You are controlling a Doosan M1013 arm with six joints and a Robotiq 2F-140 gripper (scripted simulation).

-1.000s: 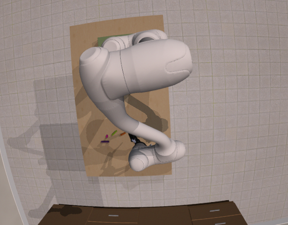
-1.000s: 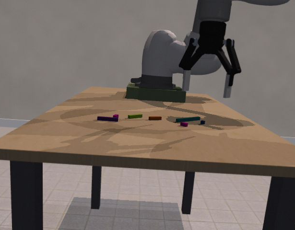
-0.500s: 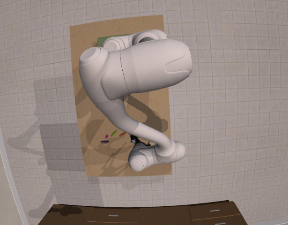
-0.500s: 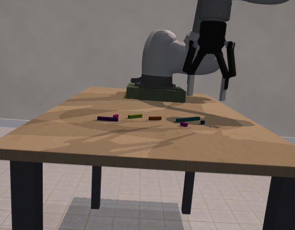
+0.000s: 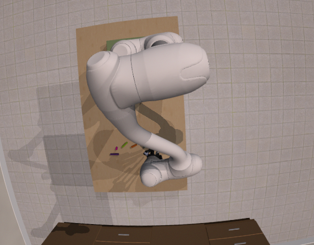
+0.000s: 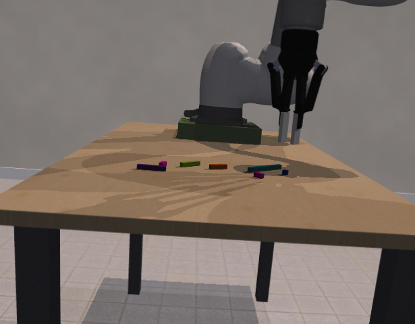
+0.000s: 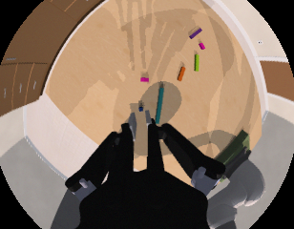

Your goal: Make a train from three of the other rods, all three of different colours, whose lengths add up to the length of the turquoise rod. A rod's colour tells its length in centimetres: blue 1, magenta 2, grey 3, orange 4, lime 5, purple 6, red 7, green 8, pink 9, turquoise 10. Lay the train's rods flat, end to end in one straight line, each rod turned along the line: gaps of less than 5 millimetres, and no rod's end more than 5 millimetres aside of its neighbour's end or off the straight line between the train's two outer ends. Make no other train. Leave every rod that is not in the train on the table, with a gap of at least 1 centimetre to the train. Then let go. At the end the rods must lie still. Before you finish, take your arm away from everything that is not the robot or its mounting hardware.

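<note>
Now: hand 100 mm above the blue rod. From my hand the other things lie so: orange rod 150 mm to the right, 100 mm below, 20 mm ahead; lime rod 210 mm to the right, 100 mm below, 20 mm ahead; turquoise rod 100 mm below, 50 mm to the right, 20 mm behind.
</note>
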